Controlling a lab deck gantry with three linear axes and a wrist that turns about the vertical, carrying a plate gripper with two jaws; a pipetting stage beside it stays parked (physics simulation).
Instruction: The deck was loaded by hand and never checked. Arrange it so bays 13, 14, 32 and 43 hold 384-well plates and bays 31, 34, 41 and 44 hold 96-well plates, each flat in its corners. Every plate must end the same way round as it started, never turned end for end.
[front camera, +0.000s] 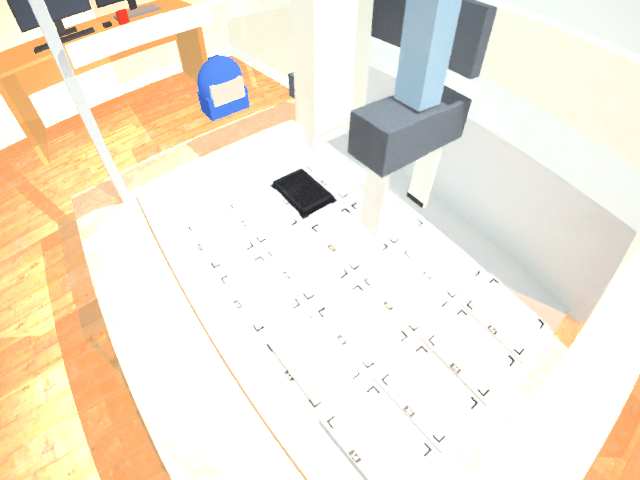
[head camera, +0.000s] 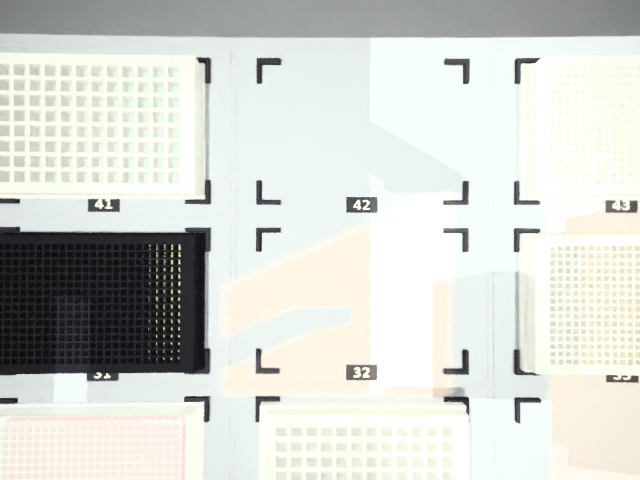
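Where they show: gripper, fingertip midpoint: (front camera: 394, 214); robot's base, origin of the base link: (front camera: 190, 227).
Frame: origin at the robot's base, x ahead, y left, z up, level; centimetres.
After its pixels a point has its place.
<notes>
My gripper (front camera: 394, 217) {z 15.8, x 33.0, y 25.0 cm} is open, its two pale jaws apart above the deck with no plate seen between them. In the head view, a white 96-well plate (head camera: 93, 124) {z 1.4, x 6.6, y 36.4 cm} is in bay 41. A black 384-well plate (front camera: 303, 191) {z 1.4, x 7.3, y 25.3 cm} (head camera: 98, 304) {z 1.4, x 7.0, y 25.7 cm} is in bay 31. A white fine-welled plate (head camera: 589, 124) {z 1.4, x 36.2, y 36.5 cm} is in bay 43, partly out of view. Bays 42 (head camera: 361, 204) {z 0.0, x 22.8, y 31.8 cm} and 32 (head camera: 361, 372) {z 0.0, x 22.8, y 21.1 cm} show bare corner marks. White plates are hard to make out in the washed-out front view.
A fine-welled plate (head camera: 589, 304) {z 1.4, x 36.2, y 25.7 cm} is in bay 33. Below the black plate lies a pinkish fine-welled plate (head camera: 95, 446) {z 1.4, x 6.9, y 17.3 cm}; to its right is a white coarse-welled plate (head camera: 361, 454) {z 1.4, x 22.6, y 16.8 cm}. A blue backpack (front camera: 222, 87) stands on the floor behind the deck.
</notes>
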